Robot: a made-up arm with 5 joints. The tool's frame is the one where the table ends. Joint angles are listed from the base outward.
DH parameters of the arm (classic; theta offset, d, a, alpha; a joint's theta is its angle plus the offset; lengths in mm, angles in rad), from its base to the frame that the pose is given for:
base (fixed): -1.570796 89.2 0 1.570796
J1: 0 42.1 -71.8 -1.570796
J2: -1.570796 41.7 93 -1.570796
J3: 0 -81.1 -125.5 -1.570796
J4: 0 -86.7 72.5 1.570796
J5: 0 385.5 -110.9 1.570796
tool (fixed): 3.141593 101.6 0 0
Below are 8 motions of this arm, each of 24 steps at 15 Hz.
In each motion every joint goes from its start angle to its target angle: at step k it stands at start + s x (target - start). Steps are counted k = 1, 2, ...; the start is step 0. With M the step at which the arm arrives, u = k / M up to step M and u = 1 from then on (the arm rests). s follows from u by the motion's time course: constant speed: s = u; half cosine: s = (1 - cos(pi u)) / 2; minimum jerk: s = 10 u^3 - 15 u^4 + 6 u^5.
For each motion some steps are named. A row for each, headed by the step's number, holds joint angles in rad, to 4 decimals.
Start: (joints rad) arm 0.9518 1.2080 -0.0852 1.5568 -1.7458
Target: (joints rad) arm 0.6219 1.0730 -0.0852 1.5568 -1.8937
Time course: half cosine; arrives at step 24
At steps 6, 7, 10, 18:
6: 0.9035 1.1882 -0.0852 1.5568 -1.7675
7: 0.8873 1.1816 -0.0852 1.5568 -1.7747
10: 0.8295 1.1580 -0.0852 1.5568 -1.8006
18: 0.6702 1.0928 -0.0852 1.5568 -1.8720

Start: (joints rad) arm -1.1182 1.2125 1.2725 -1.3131 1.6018
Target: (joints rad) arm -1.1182 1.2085 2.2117 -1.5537 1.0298
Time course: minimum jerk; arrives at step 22
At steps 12, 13, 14, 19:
12: -1.1182 1.2102 1.8217 -1.4538 1.2673
13: -1.1182 1.2098 1.8987 -1.4735 1.2204
14: -1.1182 1.2095 1.9706 -1.4919 1.1766
19: -1.1182 1.2086 2.1925 -1.5488 1.0415

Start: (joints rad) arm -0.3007 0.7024 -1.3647 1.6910 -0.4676
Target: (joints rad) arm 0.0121 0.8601 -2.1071 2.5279 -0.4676
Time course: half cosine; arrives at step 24
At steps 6, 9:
6: -0.2549 0.7255 -1.4734 1.8136 -0.4676
9: -0.2042 0.7511 -1.5938 1.9493 -0.4676

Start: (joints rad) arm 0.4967 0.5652 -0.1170 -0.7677 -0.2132
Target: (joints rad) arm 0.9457 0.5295 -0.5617 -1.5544 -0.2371
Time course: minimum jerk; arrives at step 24
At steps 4, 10, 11, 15, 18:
4: 0.5126 0.5639 -0.1328 -0.7956 -0.2140
10: 0.6523 0.5528 -0.2711 -1.0404 -0.2215
11: 0.6863 0.5501 -0.3048 -1.0999 -0.2233
15: 0.8221 0.5393 -0.4393 -1.3379 -0.2305
18: 0.8992 0.5332 -0.5157 -1.4730 -0.2346

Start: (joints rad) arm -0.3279 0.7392 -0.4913 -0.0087 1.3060
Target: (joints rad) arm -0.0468 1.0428 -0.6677 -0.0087 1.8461
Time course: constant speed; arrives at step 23
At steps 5, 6, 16, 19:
5: -0.2668 0.8052 -0.5296 -0.0087 1.4234
6: -0.2546 0.8184 -0.5373 -0.0087 1.4469
16: -0.1324 0.9504 -0.6140 -0.0087 1.6817
19: -0.0957 0.9900 -0.6370 -0.0087 1.7522

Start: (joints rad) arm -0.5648 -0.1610 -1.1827 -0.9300 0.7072
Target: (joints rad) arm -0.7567 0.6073 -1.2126 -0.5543 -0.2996
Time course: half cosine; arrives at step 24
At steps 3, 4, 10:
3: -0.5721 -0.1318 -1.1838 -0.9157 0.6689
4: -0.5777 -0.1095 -1.1847 -0.9048 0.6398
10: -0.6359 0.1237 -1.1938 -0.7908 0.3341

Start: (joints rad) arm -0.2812 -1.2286 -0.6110 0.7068 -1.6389
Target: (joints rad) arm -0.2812 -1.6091 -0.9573 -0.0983 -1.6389
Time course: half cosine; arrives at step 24
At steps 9, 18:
9: -0.2812 -1.3460 -0.7179 0.4583 -1.6389
18: -0.2812 -1.5534 -0.9066 0.0196 -1.6389

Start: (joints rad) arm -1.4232 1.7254 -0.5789 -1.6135 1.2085
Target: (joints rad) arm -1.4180 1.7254 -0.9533 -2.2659 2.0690
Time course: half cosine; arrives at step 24
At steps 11, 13, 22, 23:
11: -1.4209 1.7254 -0.7417 -1.8971 1.5826
13: -1.4203 1.7254 -0.7905 -1.9823 1.6949
22: -1.4181 1.7254 -0.9469 -2.2548 2.0543
23: -1.4180 1.7254 -0.9517 -2.2631 2.0653

